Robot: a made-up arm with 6 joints. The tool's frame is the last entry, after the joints.
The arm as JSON. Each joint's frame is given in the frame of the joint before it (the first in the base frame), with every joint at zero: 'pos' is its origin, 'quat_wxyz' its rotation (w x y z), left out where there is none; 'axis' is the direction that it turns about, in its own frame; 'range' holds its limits. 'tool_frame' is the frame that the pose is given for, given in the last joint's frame.
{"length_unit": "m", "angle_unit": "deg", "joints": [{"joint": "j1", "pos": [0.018, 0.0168, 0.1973], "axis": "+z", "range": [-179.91, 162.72]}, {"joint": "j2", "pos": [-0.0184, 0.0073, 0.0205], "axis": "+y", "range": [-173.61, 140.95]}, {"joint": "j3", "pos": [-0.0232, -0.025, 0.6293], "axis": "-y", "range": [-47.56, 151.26]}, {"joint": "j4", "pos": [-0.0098, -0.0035, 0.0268], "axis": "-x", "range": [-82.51, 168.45]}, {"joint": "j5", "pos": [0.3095, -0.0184, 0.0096], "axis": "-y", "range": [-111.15, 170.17]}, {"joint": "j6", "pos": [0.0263, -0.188, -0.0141], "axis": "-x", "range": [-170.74, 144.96]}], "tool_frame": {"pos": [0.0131, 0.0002, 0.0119], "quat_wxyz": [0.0, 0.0, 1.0, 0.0]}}
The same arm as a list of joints. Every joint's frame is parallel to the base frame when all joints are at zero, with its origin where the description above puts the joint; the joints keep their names.
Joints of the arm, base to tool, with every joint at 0 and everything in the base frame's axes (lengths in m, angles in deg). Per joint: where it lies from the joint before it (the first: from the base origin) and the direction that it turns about. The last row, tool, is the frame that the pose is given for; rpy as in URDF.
j1: origin 0.018 0.0168 0.1973 axis +z
j2: origin -0.0184 0.0073 0.0205 axis +y
j3: origin -0.0232 -0.025 0.6293 axis -y
j4: origin -0.0098 -0.0035 0.0268 axis -x
j5: origin 0.3095 -0.0184 0.0096 axis -y
j6: origin 0.0263 -0.188 -0.0141 axis -x
tool: origin 0.0131 0.0002 0.0119 rpy 180 0 180
Joint limits (deg, base to tool): -179.91..162.72 -173.61..140.95 -47.56..151.26 -82.51..168.45 -111.15..170.17 -170.74..144.96

